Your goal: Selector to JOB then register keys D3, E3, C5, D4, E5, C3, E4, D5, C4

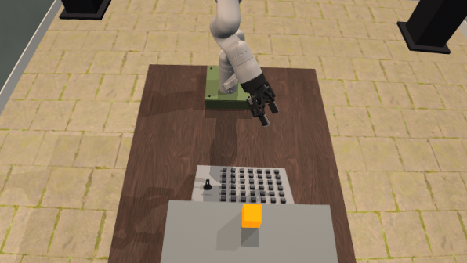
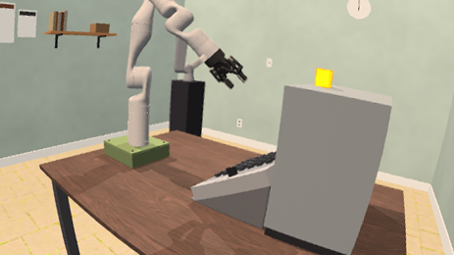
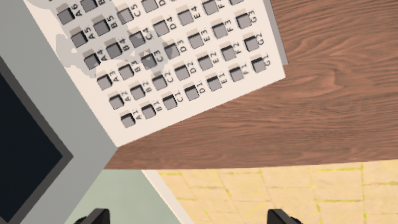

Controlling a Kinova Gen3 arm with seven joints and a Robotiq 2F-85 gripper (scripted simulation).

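My gripper is now 13 cm short of the D4 key, 4 cm to the left of it and 25 cm above it. From my hand the other things lie so: D3 key 13 cm ahead, 25 cm below; C3 key 16 cm ahead, 23 cm below; E3 key 10 cm ahead, 26 cm below.
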